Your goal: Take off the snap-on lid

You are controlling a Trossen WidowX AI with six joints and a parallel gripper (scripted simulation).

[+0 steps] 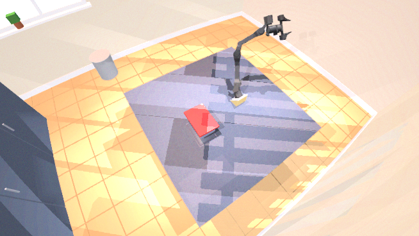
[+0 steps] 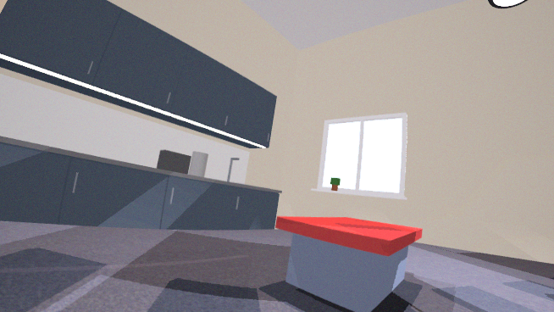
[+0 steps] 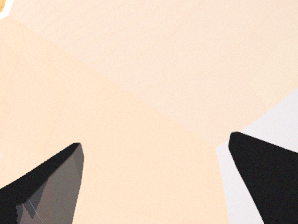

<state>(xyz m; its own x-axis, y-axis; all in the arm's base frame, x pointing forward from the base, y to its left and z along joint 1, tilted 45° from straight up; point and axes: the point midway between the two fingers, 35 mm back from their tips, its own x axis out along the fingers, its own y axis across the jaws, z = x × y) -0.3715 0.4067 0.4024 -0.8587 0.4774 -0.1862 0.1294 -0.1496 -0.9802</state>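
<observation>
Right now my gripper tip is 890 mm short of the lid, 480 mm above it and 40 mm to the left of it. Also, from my gripper tip: storage box 890 mm ahead, 530 mm below, 40 mm to the right.
</observation>
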